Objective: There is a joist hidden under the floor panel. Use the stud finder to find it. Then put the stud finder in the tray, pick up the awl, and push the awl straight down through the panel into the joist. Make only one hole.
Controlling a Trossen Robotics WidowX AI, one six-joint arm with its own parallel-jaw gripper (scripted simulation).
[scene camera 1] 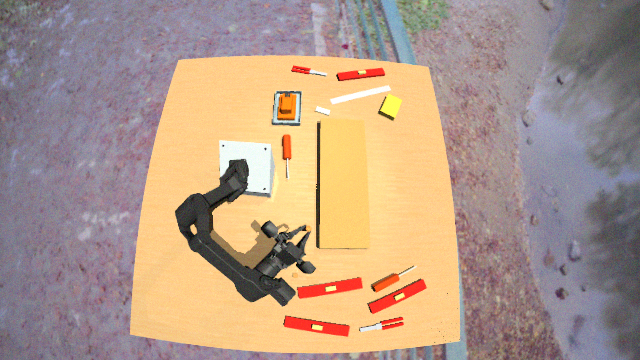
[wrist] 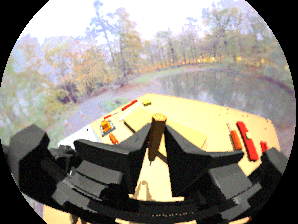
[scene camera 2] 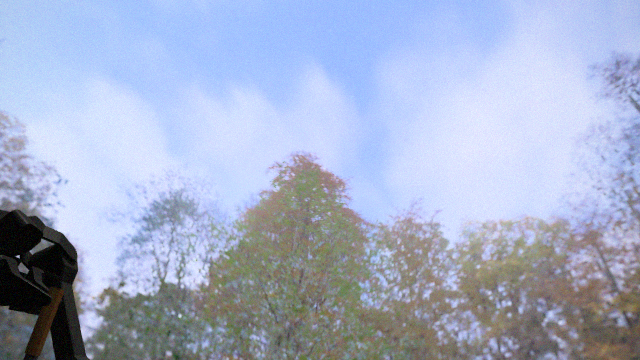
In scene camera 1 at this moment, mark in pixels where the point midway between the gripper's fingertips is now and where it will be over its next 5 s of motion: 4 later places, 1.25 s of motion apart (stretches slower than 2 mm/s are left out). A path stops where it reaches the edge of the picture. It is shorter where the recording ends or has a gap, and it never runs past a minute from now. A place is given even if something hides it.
My gripper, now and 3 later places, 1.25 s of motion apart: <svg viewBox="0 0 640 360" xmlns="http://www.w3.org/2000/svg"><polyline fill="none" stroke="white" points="308,227 347,196 350,192 348,196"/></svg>
